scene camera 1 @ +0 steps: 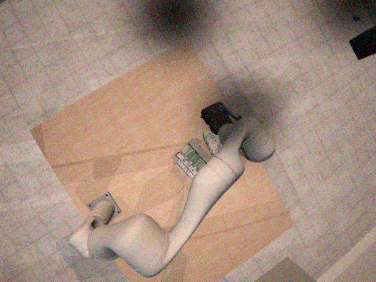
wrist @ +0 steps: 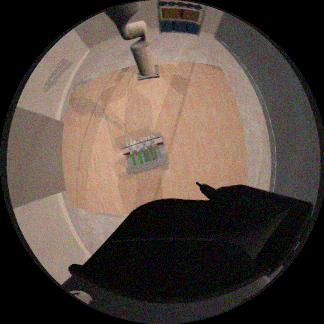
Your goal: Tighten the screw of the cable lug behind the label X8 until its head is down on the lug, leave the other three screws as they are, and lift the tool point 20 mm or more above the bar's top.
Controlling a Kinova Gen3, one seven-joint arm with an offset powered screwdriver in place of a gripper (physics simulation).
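Places are measured from the arm's base along level axes (x ahead, y left, z up), in millimetres.
Pixels of known places: hand, its tool point: (scene camera 1: pixel 201 117) (wrist: pixel 196 182); arm's base, origin of its link: (scene camera 1: pixel 105 209) (wrist: pixel 147 71).
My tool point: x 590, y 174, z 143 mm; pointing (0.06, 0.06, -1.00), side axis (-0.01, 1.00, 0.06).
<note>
Ahead of a thing's pixels: the offset from my tool point to its top centre. Level surfaces: height alone.
The grey terminal block @(179 mm right, 98 mm back, 105 mm down) (scene camera 1: pixel 196 145) (wrist: pixel 161 163) stands on the table with several green cables @(151 mm down) (wrist: pixel 141 158) running to its bar. Its small labels cannot be read in either view, so X8 cannot be picked out. The screws and how far their heads stand off the lugs are too small to tell. My screwdriver @(2 mm right, 2 mm back, 64 mm up) (scene camera 1: pixel 215 116) (wrist: pixel 198 184) is a dark tool with a thin tip, which shows in the wrist view well to one side of the block and apart from it. In the scene view its tip cannot be made out. It has no fingers.
The wooden table (scene camera 1: pixel 125 110) (wrist: pixel 210 125) lies under the block. The arm (scene camera 1: pixel 200 200) reaches over the table, close to the block in the scene view. The arm's base plate (scene camera 1: pixel 116 209) (wrist: pixel 149 77) is at the table's edge. A black box (scene camera 1: pixel 365 44) stands off the table.
</note>
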